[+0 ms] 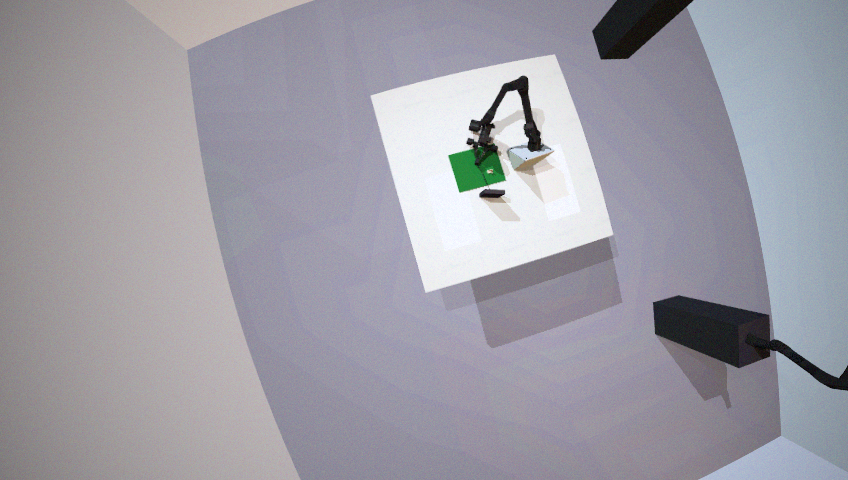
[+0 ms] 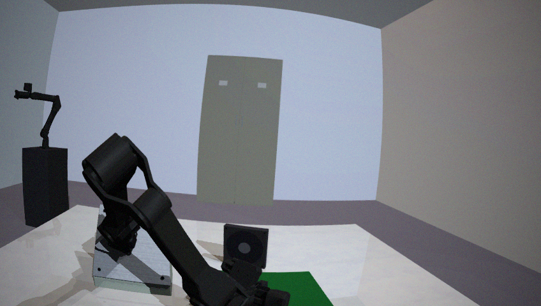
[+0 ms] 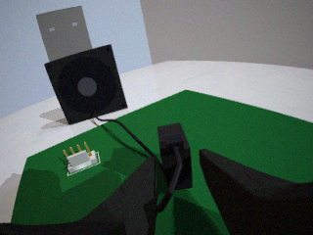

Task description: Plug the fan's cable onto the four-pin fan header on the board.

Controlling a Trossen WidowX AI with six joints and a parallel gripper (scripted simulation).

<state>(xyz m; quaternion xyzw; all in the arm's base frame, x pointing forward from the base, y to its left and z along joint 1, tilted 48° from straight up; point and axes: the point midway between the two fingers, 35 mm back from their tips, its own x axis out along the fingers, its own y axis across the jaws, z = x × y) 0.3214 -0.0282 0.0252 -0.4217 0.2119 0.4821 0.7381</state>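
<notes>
The dark fan plug is 1 cm to the left of my gripper tip and 1 cm below it. The rest, counted from my gripper tip: pale four-pin header 8 cm to the left, 7 cm behind, 3 cm below; black fan 21 cm to the left, 4 cm behind, 3 cm above; green board 5 cm below, 4 cm to the left.
</notes>
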